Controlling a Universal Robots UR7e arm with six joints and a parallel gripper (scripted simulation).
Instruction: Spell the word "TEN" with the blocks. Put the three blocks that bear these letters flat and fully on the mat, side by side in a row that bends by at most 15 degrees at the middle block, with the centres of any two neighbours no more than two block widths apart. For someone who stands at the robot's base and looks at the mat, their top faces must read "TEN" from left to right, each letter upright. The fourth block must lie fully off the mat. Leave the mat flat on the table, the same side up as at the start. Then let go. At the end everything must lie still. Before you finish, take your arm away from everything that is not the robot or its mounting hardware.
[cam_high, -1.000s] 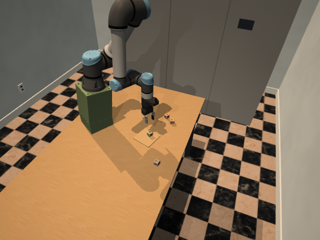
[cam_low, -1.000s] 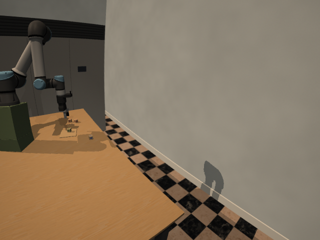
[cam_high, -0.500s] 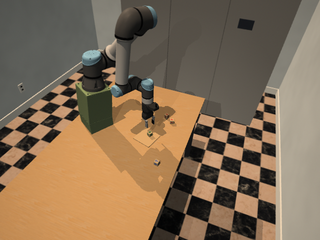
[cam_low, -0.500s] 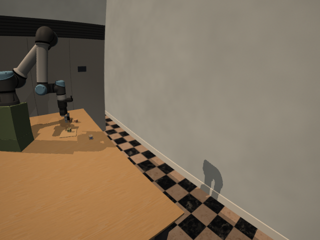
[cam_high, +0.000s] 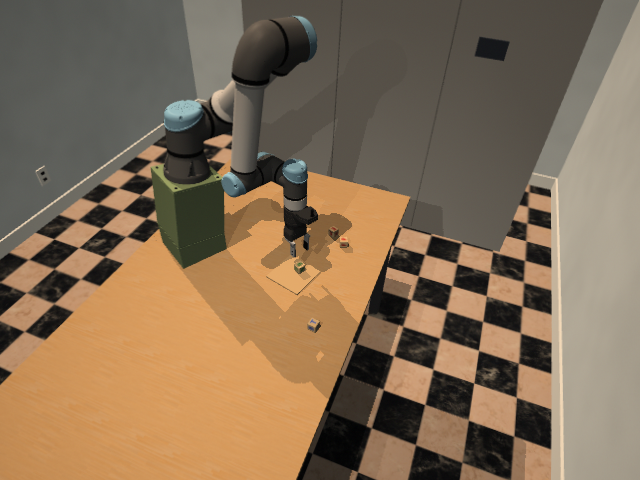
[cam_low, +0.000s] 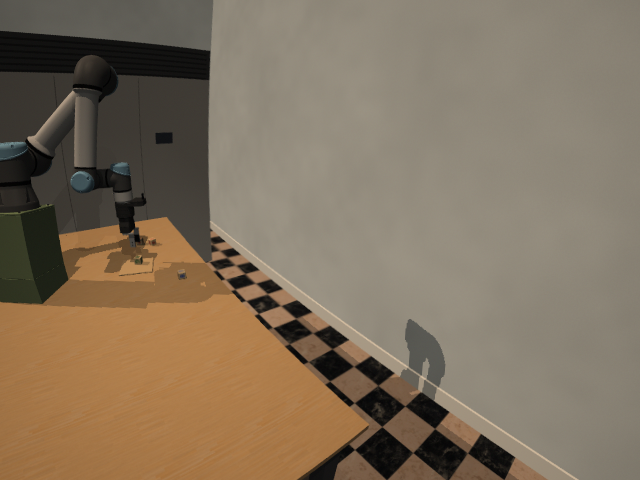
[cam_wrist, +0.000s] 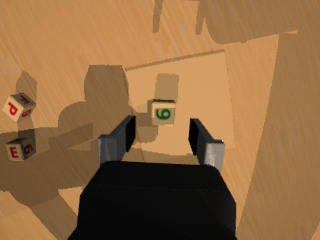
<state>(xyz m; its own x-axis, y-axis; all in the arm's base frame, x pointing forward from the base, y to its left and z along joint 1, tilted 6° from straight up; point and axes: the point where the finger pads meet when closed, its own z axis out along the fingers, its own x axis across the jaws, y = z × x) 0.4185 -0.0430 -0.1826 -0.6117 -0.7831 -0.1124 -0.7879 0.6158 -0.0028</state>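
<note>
Now: the mat 110 mm below my hand, 20 mm to the right of it and 20 mm behind it.
</note>
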